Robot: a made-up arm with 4 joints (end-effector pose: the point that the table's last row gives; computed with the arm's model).
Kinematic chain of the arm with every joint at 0, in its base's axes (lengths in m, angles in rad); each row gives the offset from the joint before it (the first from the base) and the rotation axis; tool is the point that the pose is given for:
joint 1: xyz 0 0 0.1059 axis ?
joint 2: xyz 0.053 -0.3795 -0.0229 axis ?
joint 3: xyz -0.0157 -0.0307 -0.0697 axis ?
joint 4: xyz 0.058 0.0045 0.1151 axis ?
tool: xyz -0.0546 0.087 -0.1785
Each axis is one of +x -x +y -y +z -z.
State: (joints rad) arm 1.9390 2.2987 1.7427 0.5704
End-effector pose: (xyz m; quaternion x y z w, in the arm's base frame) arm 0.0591 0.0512 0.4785 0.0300 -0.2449 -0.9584 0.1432
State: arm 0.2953 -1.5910 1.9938 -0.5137
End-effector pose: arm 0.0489 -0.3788 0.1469 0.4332 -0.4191 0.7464 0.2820
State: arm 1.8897 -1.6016 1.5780 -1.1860
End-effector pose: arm 0.1375 0.0335 0.4599 -0.0245 0.1570 0.9718 0.1744
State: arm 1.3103 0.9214 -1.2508 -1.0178
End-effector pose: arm -0.0578 -0.1509 0.5513 -0.5330 0.8062 0.1133 0.2303
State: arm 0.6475 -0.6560 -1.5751 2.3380
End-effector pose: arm 0.1984 -0.3642 0.4094 -0.0667 -0.8936 -0.4428 0.0316
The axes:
joint 1: -x
joint 2: +y
joint 3: +x
joint 4: -z

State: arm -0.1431 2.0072 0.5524 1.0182
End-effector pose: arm -0.0502 -0.2815 -0.0069 -0.2426 0.8103 -0.3959 0.3575
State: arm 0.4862 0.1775 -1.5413 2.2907
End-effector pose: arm 0.1839 -0.4690 0.2327 -0.4187 -0.7385 -0.4612 0.2580
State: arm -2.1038 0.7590 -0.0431 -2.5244
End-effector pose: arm -0.0092 0.3814 -0.2622 -0.4103 0.7052 -0.5542 0.1650
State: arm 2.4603 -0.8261 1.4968 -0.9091
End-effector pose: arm 0.0562 0.2011 0.4071 -0.3114 0.3293 0.6874 0.5675
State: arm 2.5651 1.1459 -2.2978 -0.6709
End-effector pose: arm -0.0209 0.4071 0.3664 0.3404 -0.6877 0.2780 0.5779
